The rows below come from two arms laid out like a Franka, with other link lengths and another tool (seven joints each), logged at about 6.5 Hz.
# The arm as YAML. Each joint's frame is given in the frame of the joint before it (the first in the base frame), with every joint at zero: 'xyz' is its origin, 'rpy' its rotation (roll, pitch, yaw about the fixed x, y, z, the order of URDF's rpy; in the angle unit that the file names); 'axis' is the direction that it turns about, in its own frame. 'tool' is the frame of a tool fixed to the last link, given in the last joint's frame.
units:
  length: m
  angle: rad
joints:
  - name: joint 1
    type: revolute
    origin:
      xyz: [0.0, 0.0, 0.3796]
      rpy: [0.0, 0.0, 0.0]
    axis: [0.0, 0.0, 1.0]
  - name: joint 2
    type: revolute
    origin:
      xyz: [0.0, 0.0, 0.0]
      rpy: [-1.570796, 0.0, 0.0]
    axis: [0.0, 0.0, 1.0]
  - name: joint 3
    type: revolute
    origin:
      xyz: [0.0, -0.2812, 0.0]
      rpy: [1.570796, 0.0, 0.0]
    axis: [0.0, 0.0, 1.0]
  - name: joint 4
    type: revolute
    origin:
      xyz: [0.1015, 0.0, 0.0]
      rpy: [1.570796, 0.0, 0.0]
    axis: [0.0, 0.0, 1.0]
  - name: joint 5
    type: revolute
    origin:
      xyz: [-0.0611, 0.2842, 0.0]
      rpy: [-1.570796, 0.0, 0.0]
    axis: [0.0, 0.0, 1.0]
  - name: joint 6
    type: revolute
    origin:
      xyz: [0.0, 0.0, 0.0]
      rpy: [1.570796, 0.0, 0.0]
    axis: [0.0, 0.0, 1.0]
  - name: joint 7
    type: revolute
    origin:
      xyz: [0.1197, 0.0, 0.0]
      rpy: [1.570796, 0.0, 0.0]
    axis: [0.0, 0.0, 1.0]
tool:
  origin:
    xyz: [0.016, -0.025, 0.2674]
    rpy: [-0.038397, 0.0, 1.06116]
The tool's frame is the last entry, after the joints.
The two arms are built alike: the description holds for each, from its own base.
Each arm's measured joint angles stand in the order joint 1, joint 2, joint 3, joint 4, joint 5, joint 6, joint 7.
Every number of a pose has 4 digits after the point. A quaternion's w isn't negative.
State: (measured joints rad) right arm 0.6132 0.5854 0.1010 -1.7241 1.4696 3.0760 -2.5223; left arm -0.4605 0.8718 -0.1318 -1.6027 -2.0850 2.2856 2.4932
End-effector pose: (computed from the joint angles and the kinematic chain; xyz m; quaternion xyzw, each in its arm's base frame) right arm 0.5724 0.3928 0.2231 -0.8630 -0.3036 -0.3642 0.1744; left arm 0.5714 -0.4813 0.1539 0.3312 -0.7160 0.6017 0.1253
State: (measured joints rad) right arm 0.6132 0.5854 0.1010 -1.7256 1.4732 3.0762 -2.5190; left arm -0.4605 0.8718 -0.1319 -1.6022 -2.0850 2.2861 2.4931
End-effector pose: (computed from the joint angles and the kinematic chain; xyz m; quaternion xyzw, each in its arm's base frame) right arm 0.5719 0.3924 0.2223 -0.8644 -0.3007 -0.3629 0.1753; left arm 0.5716 -0.4814 0.1540 0.3312 -0.7160 0.6017 0.1251
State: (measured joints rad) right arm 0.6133 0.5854 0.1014 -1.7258 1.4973 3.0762 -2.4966; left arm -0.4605 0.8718 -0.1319 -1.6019 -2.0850 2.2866 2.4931
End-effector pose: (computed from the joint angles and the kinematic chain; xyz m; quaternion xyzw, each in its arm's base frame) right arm 0.5707 0.3925 0.2213 -0.8711 -0.2808 -0.3585 0.1839; left arm 0.5717 -0.4813 0.1541 0.3313 -0.7160 0.6016 0.1249
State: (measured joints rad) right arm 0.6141 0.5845 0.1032 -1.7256 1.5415 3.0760 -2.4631; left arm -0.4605 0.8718 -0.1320 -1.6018 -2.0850 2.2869 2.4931
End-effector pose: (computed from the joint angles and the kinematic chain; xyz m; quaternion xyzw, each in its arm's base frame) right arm 0.5681 0.3936 0.2203 -0.8808 -0.2476 -0.3510 0.1990; left arm 0.5718 -0.4813 0.1541 0.3313 -0.7161 0.6016 0.1249
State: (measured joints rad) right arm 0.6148 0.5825 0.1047 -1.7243 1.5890 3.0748 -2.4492; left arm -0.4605 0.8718 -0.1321 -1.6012 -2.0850 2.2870 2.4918
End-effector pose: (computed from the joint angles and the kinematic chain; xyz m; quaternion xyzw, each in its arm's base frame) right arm 0.5657 0.3947 0.2200 -0.8869 -0.2214 -0.3458 0.2117; left arm 0.5719 -0.4814 0.1543 0.3316 -0.7158 0.6017 0.1251
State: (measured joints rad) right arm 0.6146 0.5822 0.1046 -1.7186 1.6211 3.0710 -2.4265; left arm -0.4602 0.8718 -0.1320 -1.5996 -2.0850 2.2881 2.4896
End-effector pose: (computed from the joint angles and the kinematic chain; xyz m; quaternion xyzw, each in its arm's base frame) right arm 0.5657 0.3964 0.2214 -0.8911 -0.1974 -0.3416 0.2240; left arm 0.5727 -0.4812 0.1547 0.3324 -0.7154 0.6018 0.1250
